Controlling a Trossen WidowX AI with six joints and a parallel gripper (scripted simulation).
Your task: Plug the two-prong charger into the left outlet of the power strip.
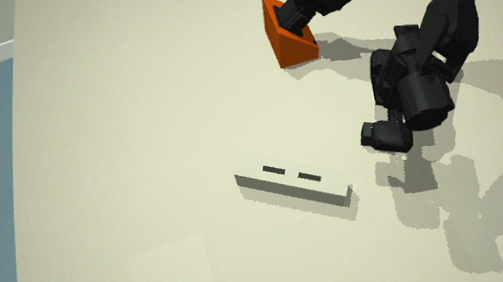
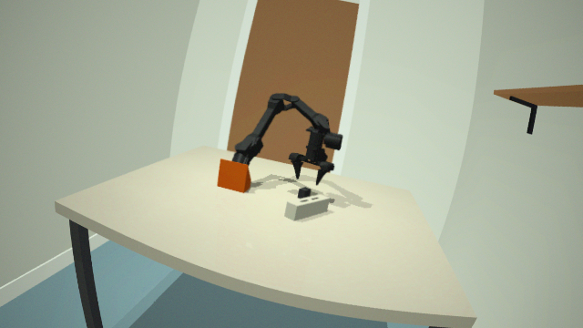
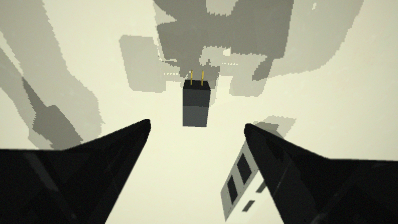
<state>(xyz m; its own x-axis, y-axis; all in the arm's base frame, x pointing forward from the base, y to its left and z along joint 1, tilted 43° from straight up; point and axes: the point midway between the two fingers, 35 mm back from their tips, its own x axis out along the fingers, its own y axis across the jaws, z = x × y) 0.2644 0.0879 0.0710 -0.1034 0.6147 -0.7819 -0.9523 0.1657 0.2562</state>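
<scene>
The dark two-prong charger lies 50 mm below my gripper tip and 20 mm to the left of it.
</scene>
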